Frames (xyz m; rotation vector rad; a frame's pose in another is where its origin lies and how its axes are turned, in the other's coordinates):
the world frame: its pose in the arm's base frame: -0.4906 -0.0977 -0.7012 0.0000 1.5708 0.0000
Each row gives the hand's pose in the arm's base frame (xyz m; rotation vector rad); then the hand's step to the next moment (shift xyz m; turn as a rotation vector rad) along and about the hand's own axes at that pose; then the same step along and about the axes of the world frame.
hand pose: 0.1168 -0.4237 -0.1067 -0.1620 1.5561 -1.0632
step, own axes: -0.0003 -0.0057 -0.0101 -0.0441 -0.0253 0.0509
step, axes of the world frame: -0.0031 0.0022 -0.0109 -0.0542 -0.0138 0.0453
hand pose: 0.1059 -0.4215 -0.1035 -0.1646 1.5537 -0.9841
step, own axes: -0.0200 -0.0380 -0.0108 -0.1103 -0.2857 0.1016
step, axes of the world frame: -0.0390 -0.0065 -0.0200 -0.2792 -0.1617 -0.0019
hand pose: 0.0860 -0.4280 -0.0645 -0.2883 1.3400 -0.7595
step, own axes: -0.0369 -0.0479 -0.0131 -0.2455 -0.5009 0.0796
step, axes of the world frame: -0.0538 -0.0084 -0.0295 -0.5060 -0.2275 -0.0983
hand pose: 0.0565 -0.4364 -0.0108 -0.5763 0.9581 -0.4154
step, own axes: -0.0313 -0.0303 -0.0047 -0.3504 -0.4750 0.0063
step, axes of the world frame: -0.0369 -0.0070 -0.0226 -0.5243 -0.1678 -0.2130
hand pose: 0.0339 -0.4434 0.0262 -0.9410 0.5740 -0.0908
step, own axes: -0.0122 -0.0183 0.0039 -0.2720 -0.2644 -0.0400
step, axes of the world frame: -0.0213 -0.0042 -0.0053 -0.3049 -0.1011 -0.2057
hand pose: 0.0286 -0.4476 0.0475 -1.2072 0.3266 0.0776
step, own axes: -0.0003 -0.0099 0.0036 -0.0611 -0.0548 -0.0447
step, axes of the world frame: -0.0102 -0.0002 0.0028 -0.0531 -0.0541 -0.0546
